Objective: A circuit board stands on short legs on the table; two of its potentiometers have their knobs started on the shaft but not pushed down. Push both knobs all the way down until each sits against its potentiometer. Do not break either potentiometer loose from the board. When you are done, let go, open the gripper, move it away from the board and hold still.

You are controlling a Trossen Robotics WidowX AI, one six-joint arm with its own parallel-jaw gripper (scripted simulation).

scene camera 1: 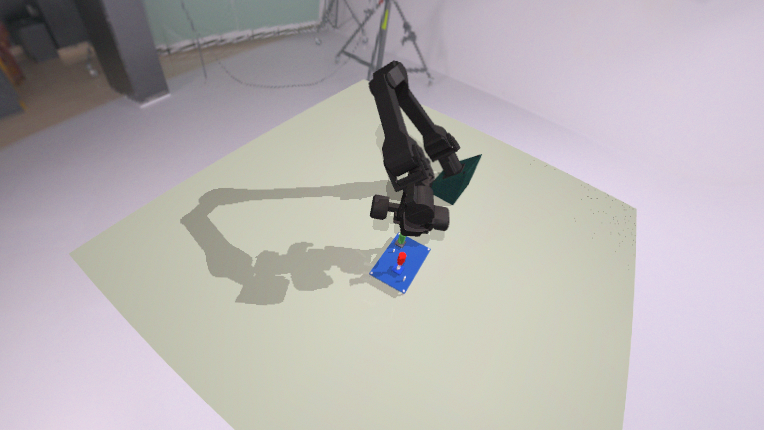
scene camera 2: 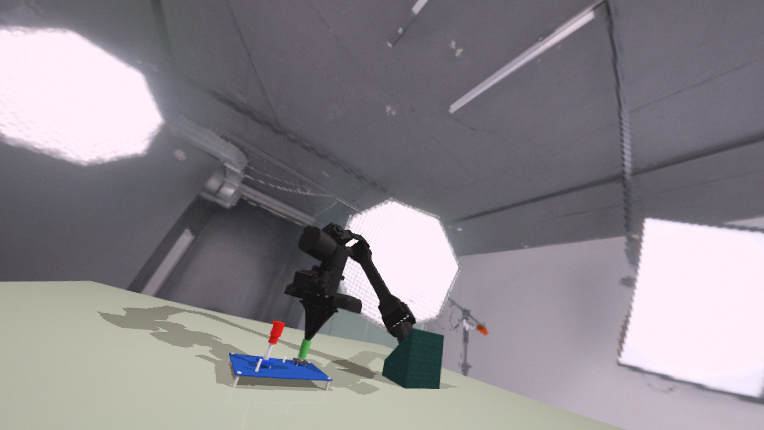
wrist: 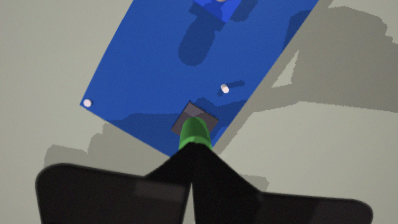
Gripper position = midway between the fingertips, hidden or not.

Observation:
I see my gripper (scene camera 2: 307,340) and a green knob (wrist: 194,129).
My gripper is seen too in scene camera 1 (scene camera 1: 403,234) and in the wrist view (wrist: 194,150).

